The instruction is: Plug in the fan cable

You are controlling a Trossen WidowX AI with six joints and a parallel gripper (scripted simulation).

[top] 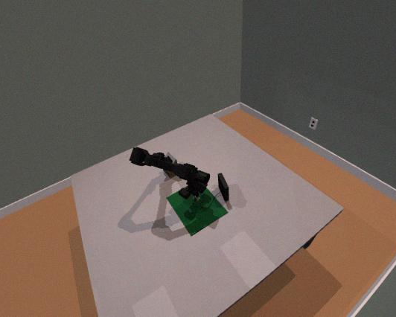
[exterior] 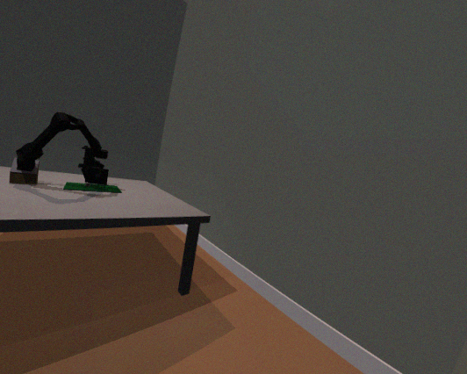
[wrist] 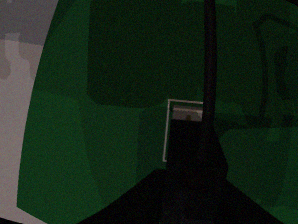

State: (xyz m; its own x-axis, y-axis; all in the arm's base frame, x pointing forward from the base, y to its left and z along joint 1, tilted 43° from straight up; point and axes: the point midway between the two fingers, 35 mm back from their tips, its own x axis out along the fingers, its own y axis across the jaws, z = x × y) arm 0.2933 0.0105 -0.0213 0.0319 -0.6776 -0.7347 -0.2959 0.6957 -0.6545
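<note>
Right now my gripper tip is 1 cm below the black fan plug and 1 cm short of it. The rest, counted from my gripper tip: black fan (14 cm to the left, 7 cm ahead, 2 cm above); green board (6 cm below, 4 cm ahead, 3 cm to the right); white fan header (4 cm below, 1 cm ahead).
</note>
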